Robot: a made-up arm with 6 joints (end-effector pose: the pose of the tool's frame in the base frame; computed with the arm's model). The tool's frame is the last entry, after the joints. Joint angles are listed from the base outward.
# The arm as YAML. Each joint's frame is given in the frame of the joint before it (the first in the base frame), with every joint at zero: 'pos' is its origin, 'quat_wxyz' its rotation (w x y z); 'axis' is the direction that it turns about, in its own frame. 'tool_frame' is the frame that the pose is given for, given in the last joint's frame.
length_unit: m
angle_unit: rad
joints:
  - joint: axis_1
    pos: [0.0, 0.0, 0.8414]
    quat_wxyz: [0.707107, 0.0, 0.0, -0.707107]
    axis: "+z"
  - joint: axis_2
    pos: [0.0, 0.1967, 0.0]
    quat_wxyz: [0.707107, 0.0, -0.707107, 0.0]
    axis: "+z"
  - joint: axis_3
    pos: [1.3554, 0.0, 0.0]
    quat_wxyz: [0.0, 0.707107, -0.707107, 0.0]
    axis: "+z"
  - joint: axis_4
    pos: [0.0, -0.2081, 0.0]
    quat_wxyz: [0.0, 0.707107, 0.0, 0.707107]
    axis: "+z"
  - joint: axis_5
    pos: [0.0, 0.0, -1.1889]
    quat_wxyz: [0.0, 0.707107, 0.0, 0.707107]
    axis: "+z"
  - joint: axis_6
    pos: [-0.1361, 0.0, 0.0]
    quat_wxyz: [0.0, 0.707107, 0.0, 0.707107]
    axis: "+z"
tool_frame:
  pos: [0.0, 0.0, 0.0]
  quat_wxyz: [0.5, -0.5, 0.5, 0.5]
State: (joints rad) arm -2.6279 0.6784 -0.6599 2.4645 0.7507 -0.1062
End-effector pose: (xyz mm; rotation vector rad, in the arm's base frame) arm -1257.1 -776.1 674.2 0.0394 0.9971 -0.2630
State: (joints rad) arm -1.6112 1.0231 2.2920 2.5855 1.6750 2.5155
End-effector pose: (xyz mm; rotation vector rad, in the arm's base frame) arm 6.2 -1615.8 2696.5 0.8983 -0.0909 -1.0924
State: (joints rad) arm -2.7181 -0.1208 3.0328 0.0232 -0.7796 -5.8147
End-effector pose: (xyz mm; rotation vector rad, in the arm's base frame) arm 1139.5 516.1 2059.0 2.5850 0.3122 1.1661
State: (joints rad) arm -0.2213 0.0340 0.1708 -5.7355 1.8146 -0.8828
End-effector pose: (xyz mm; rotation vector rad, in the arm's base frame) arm 1326.6 -228.0 2671.5 -0.0077 -1.4683 1.0508
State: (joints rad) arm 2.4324 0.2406 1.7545 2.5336 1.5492 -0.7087
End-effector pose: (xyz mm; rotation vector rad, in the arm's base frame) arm -423.4 260.9 3353.2 -0.1616 -2.9114 1.1333
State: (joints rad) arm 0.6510 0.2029 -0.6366 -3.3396 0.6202 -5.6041
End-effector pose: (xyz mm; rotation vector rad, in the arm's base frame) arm 1132.0 881.9 1288.8 1.6239 1.1250 -1.4181
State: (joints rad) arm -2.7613 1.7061 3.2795 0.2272 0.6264 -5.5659
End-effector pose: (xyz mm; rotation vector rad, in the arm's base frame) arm -1154.5 -480.9 1957.0 2.2636 -0.2544 1.2003
